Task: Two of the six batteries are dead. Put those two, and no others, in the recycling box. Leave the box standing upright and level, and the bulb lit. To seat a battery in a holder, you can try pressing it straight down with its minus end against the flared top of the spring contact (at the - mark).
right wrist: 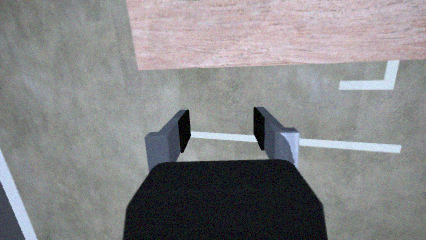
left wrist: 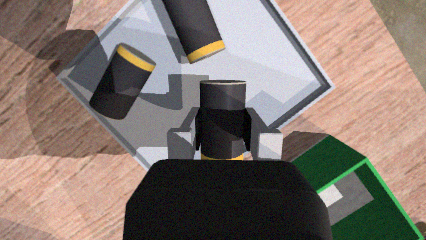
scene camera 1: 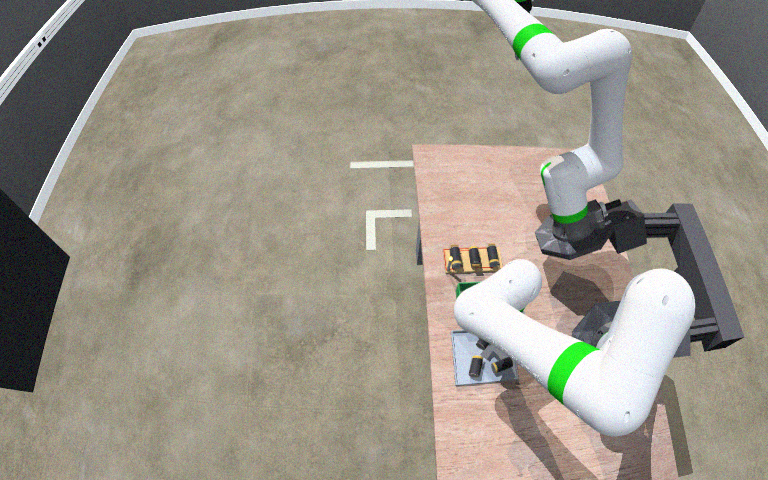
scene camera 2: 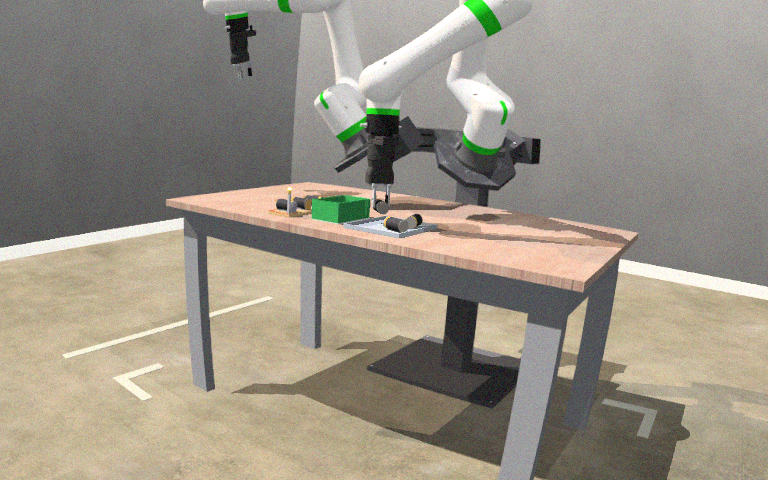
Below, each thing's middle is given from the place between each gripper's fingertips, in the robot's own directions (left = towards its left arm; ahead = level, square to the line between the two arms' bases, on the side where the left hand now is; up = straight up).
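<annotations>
Grey tray (scene camera 1: pixel 464 347): my left hand is 70 mm above it and 40 mm to the right of it. Green recycling box (scene camera 2: pixel 336 213): 60 mm below my left hand, 20 mm behind it and 140 mm to the right of it.
Relative to my right hand, the green recycling box is 470 mm below, 280 mm ahead and 680 mm to the left. The grey tray is 480 mm below my right hand, 300 mm ahead of it and 860 mm to the left of it.
</annotations>
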